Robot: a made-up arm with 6 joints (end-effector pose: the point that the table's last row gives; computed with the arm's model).
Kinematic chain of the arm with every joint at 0, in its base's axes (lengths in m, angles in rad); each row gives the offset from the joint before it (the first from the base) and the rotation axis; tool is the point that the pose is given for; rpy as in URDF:
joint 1: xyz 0 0 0.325 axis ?
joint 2: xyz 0 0 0 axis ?
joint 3: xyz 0.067 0 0.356 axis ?
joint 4: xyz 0.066 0 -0.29 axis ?
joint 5: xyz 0 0 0 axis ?
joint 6: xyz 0.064 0 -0.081 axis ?
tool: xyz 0 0 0 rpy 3.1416 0 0
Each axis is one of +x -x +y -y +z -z.
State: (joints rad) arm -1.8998 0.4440 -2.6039 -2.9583 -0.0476 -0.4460
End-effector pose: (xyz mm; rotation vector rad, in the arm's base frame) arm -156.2 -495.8 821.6 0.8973 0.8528 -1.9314
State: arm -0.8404 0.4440 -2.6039 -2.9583 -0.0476 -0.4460
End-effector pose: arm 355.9 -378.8 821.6 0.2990 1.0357 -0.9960
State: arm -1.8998 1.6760 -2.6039 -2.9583 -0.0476 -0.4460
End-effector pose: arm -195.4 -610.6 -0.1 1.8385 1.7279 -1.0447
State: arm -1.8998 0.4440 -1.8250 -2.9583 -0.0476 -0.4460
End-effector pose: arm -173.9 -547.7 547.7 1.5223 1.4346 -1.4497
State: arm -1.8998 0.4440 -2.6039 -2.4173 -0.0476 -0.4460
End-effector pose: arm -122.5 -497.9 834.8 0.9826 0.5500 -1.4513
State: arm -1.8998 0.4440 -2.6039 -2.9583 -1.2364 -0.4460
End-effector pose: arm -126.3 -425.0 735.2 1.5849 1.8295 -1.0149
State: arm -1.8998 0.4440 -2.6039 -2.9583 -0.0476 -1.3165
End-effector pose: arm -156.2 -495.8 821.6 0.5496 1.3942 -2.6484
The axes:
joint 1: +z
joint 2: +y
joint 3: +y
joint 4: -z
joint 5: +y
joint 6: -z

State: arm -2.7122 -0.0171 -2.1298 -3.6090 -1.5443 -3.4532
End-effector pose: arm -248.7 -72.9 799.8 0.7369 -2.3575 -0.5452
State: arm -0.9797 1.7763 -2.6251 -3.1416 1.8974 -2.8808
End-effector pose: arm 382.5 -569.9 94.7 0.4150 -0.2964 2.3834
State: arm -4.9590 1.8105 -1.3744 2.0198 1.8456 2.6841
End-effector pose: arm -13.0 300.3 -168.7 -0.5257 -1.4452 -0.6647
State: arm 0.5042 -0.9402 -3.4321 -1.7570 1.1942 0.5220
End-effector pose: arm -527.7 -349.3 644.3 0.0541 2.1582 -2.0618
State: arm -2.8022 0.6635 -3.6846 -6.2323 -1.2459 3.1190
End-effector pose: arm -134.4 -42.2 837.2 -1.4964 -0.3207 -2.3860
